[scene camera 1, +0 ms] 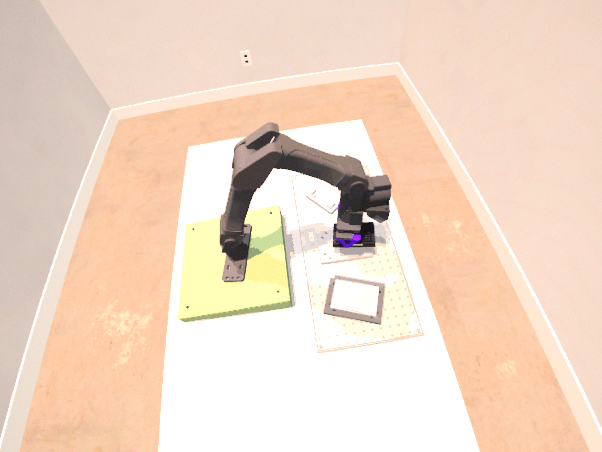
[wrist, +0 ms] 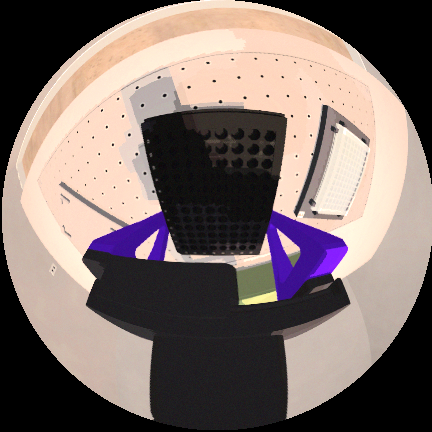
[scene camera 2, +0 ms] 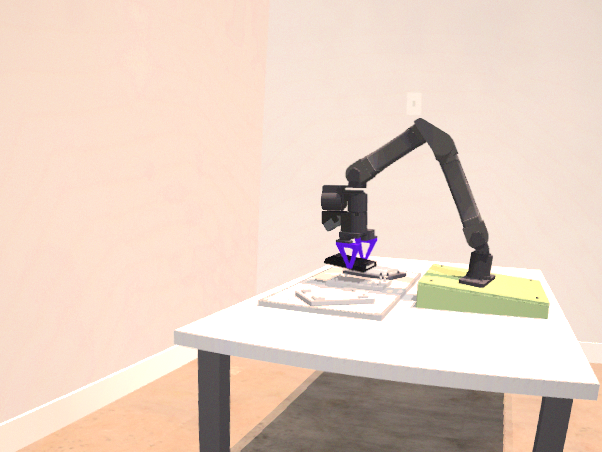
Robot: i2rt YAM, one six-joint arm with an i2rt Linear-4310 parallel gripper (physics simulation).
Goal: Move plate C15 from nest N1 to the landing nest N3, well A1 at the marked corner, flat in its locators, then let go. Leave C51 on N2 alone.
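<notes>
The black well plate, C15 (scene camera 1: 368, 234) (scene camera 2: 336, 260) (wrist: 220, 175), is held roughly level between the purple fingers. My gripper (scene camera 1: 351, 238) (scene camera 2: 358, 262) (wrist: 217, 214) is shut on its two sides. The plate hangs a little above the middle white nest (scene camera 1: 345, 258), with a gap below it in the scene camera 2 view. I cannot tell from any label whether that nest is N3. The plate hides much of the nest, and its A1 corner cannot be read. The white plate C51 (scene camera 1: 355, 297) (wrist: 344, 170) sits on the dark grey nest N2 (scene camera 1: 381, 302) (wrist: 328, 132).
Another white nest (scene camera 1: 321, 200) (scene camera 2: 340, 300) lies turned at an angle on the perforated board (scene camera 1: 400, 305) (scene camera 2: 377, 314) (wrist: 240, 87), toward the scene camera 2 side. The arm stands on a yellow-green base block (scene camera 1: 205, 295) (scene camera 2: 450, 300) beside the board.
</notes>
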